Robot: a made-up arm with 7 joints.
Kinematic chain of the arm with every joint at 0, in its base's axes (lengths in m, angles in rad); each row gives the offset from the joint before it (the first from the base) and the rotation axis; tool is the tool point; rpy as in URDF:
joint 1: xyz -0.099 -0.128 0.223 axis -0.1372 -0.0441 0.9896
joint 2: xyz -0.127 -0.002 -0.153 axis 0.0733 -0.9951 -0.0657
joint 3: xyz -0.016 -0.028 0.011 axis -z
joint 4: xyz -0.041 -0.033 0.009 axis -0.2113 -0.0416 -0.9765
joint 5: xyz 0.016 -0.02 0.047 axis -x
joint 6: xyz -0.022 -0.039 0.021 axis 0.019 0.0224 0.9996
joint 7: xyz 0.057 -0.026 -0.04 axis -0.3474 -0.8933 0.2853
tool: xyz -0.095 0.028 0.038 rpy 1.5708 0 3.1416
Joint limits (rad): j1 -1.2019..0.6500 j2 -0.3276..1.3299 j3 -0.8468..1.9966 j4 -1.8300..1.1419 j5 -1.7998..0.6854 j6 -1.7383..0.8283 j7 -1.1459..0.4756
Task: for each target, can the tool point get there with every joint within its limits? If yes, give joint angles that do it. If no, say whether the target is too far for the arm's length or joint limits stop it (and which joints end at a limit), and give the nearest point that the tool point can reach.
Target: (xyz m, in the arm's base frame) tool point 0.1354 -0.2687 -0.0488
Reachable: no: joint limits stop it (at a limit: joint 1, joint 2, joint 3, joint 7) | nearest point -0.0206 -0.2624 0.0643 | short by 0.193 m
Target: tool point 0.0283 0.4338 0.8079
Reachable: no: too far | nearest point -0.1220 0.1158 0.2821 | short by 0.633 m
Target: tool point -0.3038 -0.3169 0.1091
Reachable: yes | joints 0.3409 0.8217 0.1962 -0.5684 0.1701 -0.9338 -0.4546
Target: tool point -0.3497 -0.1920 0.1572
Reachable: yes | joints 0.3667 0.3657 1.6960 0.0549 0.0337 -0.6059 -0.5219
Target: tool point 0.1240 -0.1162 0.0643
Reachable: no: joint limits stop it (at a limit: joint 1, joint 2, joint 3, joint 7) | nearest point -0.0180 -0.1941 0.1051 | short by 0.167 m
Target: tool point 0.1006 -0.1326 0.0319
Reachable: no: joint limits stop it (at a limit: joint 1, joint 2, joint 3, joint 7) | nearest point -0.0223 -0.1976 0.0882 | short by 0.150 m
